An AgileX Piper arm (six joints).
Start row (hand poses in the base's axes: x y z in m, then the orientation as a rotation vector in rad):
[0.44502, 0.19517, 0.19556, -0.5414, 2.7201, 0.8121]
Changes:
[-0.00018, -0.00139, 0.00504, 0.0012, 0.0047, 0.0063]
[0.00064, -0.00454, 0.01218, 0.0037, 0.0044, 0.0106]
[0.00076, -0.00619, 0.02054, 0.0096, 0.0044, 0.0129]
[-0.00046, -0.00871, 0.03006, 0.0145, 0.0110, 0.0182]
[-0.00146, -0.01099, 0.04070, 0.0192, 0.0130, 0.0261]
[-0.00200, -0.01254, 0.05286, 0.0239, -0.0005, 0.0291]
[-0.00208, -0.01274, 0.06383, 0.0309, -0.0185, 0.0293]
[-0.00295, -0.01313, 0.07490, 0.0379, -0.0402, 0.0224]
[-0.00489, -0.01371, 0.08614, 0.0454, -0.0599, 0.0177]
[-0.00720, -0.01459, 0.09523, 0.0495, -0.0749, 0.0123]
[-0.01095, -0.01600, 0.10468, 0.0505, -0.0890, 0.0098]
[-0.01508, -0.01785, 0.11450, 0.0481, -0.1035, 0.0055]
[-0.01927, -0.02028, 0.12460, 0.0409, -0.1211, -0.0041]
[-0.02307, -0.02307, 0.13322, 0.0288, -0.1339, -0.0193]
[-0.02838, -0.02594, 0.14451, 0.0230, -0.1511, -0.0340]
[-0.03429, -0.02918, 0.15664, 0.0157, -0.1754, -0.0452]
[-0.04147, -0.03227, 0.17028, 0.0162, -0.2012, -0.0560]
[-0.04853, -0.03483, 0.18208, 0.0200, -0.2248, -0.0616]
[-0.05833, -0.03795, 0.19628, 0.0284, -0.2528, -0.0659]
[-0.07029, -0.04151, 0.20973, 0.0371, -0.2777, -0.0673]
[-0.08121, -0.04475, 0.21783, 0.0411, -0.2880, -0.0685]
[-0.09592, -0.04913, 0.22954, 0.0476, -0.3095, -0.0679]
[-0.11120, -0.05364, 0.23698, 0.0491, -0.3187, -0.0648]
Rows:
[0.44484, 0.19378, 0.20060, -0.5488, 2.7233, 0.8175]
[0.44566, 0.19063, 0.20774, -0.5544, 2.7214, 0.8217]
[0.44578, 0.18898, 0.21610, -0.5563, 2.7180, 0.8301]
[0.44456, 0.18646, 0.22562, -0.5610, 2.7209, 0.8411]
[0.44356, 0.18418, 0.23626, -0.5706, 2.7195, 0.8502]
[0.44302, 0.18263, 0.24842, -0.5772, 2.7044, 0.8504]
[0.44294, 0.18243, 0.25939, -0.5805, 2.6842, 0.8507]
[0.44207, 0.18204, 0.27046, -0.5748, 2.6612, 0.8473]
[0.44013, 0.18146, 0.28170, -0.5715, 2.6395, 0.8460]
[0.43782, 0.18058, 0.29079, -0.5668, 2.6241, 0.8425]
[0.43407, 0.17917, 0.30024, -0.5665, 2.6110, 0.8362]
[0.42994, 0.17732, 0.31006, -0.5646, 2.5995, 0.8250]
[0.42575, 0.17489, 0.32016, -0.5573, 2.5882, 0.8049]
[0.42195, 0.17210, 0.32878, -0.5422, 2.5840, 0.7798]
[0.41664, 0.16923, 0.34007, -0.5277, 2.5723, 0.7607]
[0.41073, 0.16599, 0.35220, -0.5199, 2.5545, 0.7374]
[0.40355, 0.16290, 0.36584, -0.5115, 2.5312, 0.7234]
[0.39649, 0.16034, 0.37764, -0.5089, 2.5080, 0.7158]
[0.38669, 0.15722, 0.39184, -0.5079, 2.4783, 0.7121]
[0.37473, 0.15366, 0.40529, -0.5100, 2.4513, 0.7108]
[0.36381, 0.15042, 0.41339, -0.5099, 2.4399, 0.7106]
[0.34910, 0.14604, 0.42510, -0.5141, 2.4170, 0.7085]
[0.33382, 0.14153, 0.43254, -0.5198, 2.4077, 0.7067]

